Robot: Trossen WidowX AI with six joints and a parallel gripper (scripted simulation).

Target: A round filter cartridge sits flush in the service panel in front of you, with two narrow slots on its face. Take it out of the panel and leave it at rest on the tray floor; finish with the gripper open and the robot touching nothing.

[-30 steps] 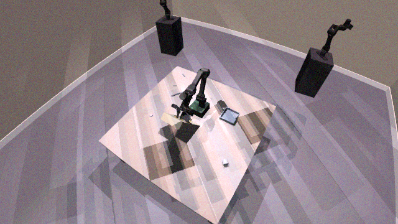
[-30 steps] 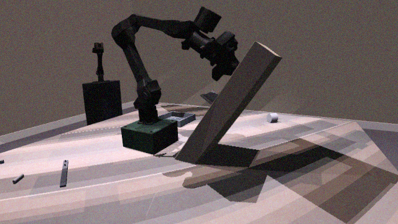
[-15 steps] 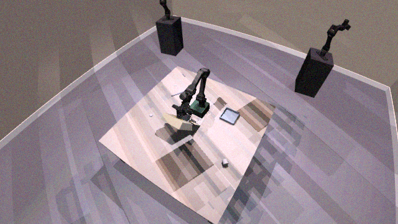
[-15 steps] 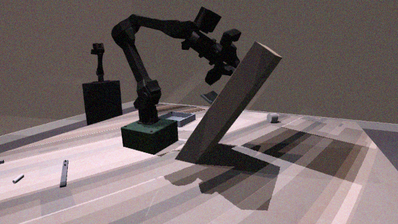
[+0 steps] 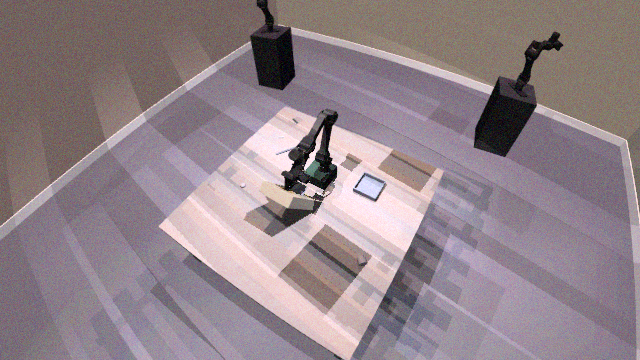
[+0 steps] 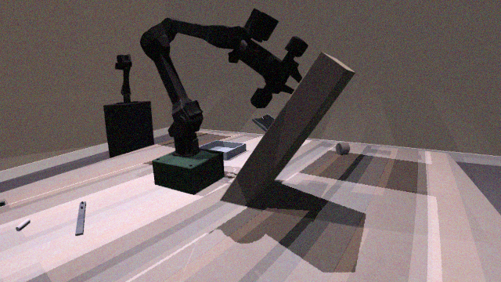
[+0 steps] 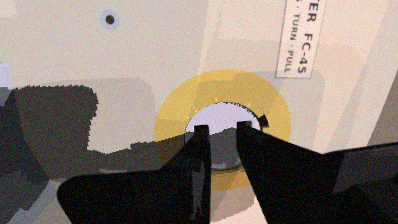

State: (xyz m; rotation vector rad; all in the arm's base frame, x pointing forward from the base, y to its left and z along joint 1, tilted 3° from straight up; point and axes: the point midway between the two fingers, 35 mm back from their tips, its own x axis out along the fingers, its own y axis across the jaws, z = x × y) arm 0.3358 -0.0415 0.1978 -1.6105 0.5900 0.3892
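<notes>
My gripper tip is now 10 mm short of the filter cartridge and 10 mm above it. Round my gripper tip: small white rod: 570 mm behind, 370 mm to the right, 250 mm below; blue-grey tray: 380 mm behind, 340 mm to the left, 250 mm below; service panel: 80 mm below, 40 mm behind, 10 mm to the left.
</notes>
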